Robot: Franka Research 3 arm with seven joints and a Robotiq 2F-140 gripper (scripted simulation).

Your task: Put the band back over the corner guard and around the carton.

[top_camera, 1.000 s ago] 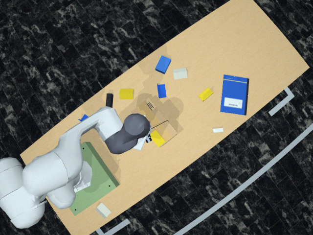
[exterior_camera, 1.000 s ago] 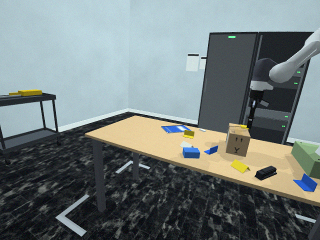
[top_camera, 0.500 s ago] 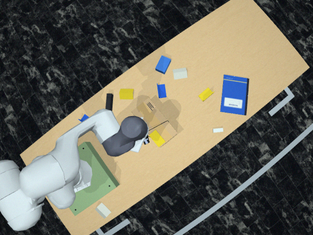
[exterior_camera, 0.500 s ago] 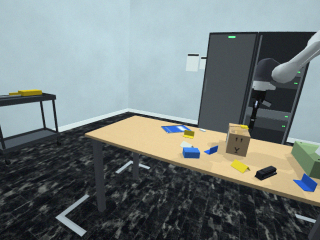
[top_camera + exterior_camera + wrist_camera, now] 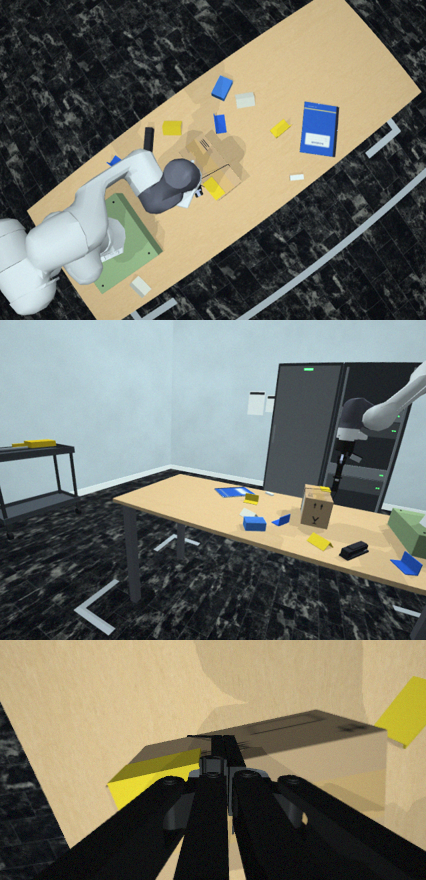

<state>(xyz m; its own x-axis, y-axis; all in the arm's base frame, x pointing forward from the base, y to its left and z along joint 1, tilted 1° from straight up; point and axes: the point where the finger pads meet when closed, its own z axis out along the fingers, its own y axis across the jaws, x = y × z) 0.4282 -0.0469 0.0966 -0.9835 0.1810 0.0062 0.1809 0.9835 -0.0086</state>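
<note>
My gripper is now 60 mm to the left of the yellow corner guard, 60 mm above it and 20 mm short of it. Round my hand: brown carton (120 mm below, 70 mm ahead, 20 mm to the left); then blue box (320 mm ahead, 270 mm to the left, 170 mm below).
</note>
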